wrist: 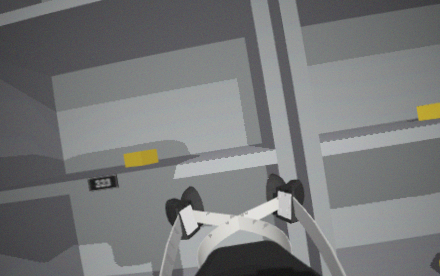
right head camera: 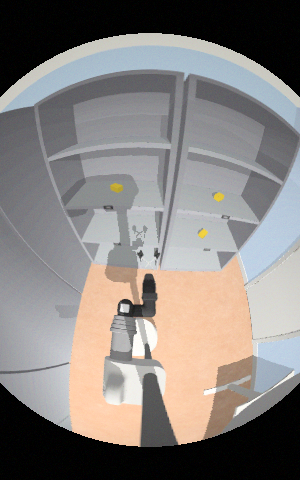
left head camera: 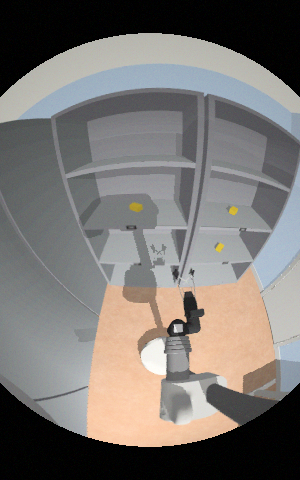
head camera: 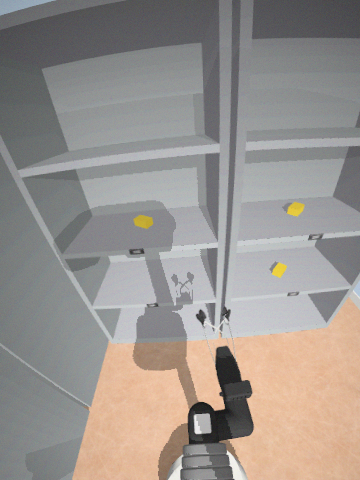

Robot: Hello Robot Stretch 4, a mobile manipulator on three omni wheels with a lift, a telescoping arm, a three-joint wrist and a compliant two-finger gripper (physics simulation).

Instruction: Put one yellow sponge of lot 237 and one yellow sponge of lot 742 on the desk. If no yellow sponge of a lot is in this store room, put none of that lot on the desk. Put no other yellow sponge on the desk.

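Frame: origin at the robot's base, x ahead, y left, z up, level; centimetres.
Where they show: gripper, between the fingertips: (wrist: 233,196) (right head camera: 148,250) (left head camera: 182,268) (head camera: 212,308); robot's base, origin of its link: (right head camera: 137,335) (left head camera: 161,354).
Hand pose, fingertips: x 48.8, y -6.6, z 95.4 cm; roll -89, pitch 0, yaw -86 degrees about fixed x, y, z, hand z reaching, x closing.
Note:
Things, the pixels of their top centre, and the offset from my fingertips. "*": a spot on its surface instead.
- label, a spot on its surface: (wrist: 103,182) * dx +37.3, dy +33.1, dz -0.5 cm
- second yellow sponge, centre of its top: (wrist: 432,103) (head camera: 296,205) (right head camera: 219,194) (left head camera: 233,208) dx +62.3, dy -62.4, dz +5.5 cm
- third yellow sponge, centre of its top: (head camera: 280,267) (right head camera: 203,231) (left head camera: 219,245) dx +56.2, dy -58.8, dz -40.2 cm
A yellow sponge (head camera: 143,221) (left head camera: 136,207) (right head camera: 116,188) (wrist: 141,158) lies on a middle shelf of the left bay. A label (wrist: 103,182) on the shelf edge below it seems to read 333. A second yellow sponge (head camera: 295,209) (left head camera: 233,210) (right head camera: 219,197) (wrist: 429,111) lies on a middle shelf of the right bay. A third yellow sponge (head camera: 279,270) (left head camera: 219,247) (right head camera: 202,233) lies one shelf lower there. No lot number is readable on the sponges. My gripper (head camera: 214,315) (left head camera: 183,273) (right head camera: 148,254) (wrist: 233,196) is open and empty, in front of the divider between the bays.
Other shelf labels (head camera: 315,236) (head camera: 293,294) (head camera: 152,305) are too small to read. A tall grey cabinet side (head camera: 40,300) stands close on the left. The desk's white foot (right head camera: 215,390) shows at the lower right of the right head view. My arm's shadow falls across the left bay.

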